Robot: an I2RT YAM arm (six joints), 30 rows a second.
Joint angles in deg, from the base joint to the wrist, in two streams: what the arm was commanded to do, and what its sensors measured. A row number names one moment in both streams.
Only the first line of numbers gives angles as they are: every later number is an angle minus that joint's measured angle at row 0.
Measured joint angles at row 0:
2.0 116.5 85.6 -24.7 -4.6 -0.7
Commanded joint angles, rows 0 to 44:
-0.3 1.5 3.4 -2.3 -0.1 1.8
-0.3 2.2 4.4 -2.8 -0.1 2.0
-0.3 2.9 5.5 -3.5 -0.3 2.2
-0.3 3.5 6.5 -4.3 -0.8 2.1
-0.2 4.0 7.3 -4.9 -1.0 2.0
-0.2 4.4 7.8 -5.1 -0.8 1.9
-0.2 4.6 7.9 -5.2 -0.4 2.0
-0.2 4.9 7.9 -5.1 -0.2 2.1
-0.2 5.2 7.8 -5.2 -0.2 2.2
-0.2 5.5 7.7 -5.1 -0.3 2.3
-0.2 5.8 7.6 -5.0 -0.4 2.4
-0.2 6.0 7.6 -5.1 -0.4 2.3
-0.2 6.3 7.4 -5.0 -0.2 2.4
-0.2 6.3 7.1 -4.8 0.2 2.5
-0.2 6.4 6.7 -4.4 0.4 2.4
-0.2 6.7 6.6 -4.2 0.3 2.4
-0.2 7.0 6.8 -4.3 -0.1 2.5
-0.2 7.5 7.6 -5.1 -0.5 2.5
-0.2 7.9 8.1 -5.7 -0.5 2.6
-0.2 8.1 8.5 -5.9 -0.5 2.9
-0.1 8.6 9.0 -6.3 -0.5 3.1
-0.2 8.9 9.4 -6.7 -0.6 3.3
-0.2 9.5 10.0 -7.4 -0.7 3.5
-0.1 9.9 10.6 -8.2 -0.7 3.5
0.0 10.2 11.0 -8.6 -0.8 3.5
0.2 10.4 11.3 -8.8 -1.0 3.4
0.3 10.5 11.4 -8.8 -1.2 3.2
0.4 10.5 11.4 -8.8 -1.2 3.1
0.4 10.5 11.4 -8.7 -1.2 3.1
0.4 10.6 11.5 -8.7 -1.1 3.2
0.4 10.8 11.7 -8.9 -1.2 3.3
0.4 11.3 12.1 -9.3 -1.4 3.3
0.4 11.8 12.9 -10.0 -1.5 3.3
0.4 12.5 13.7 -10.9 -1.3 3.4
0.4 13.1 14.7 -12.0 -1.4 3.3
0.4 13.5 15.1 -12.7 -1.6 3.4
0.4 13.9 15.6 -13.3 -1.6 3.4
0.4 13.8 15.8 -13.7 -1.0 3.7
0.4 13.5 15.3 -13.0 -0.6 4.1
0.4 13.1 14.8 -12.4 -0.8 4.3
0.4 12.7 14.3 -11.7 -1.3 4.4
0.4 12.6 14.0 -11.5 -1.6 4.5
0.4 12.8 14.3 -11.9 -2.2 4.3
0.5 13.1 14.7 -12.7 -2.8 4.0
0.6 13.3 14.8 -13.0 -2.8 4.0
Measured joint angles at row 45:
0.1 12.7 14.6 -10.0 -0.8 3.2
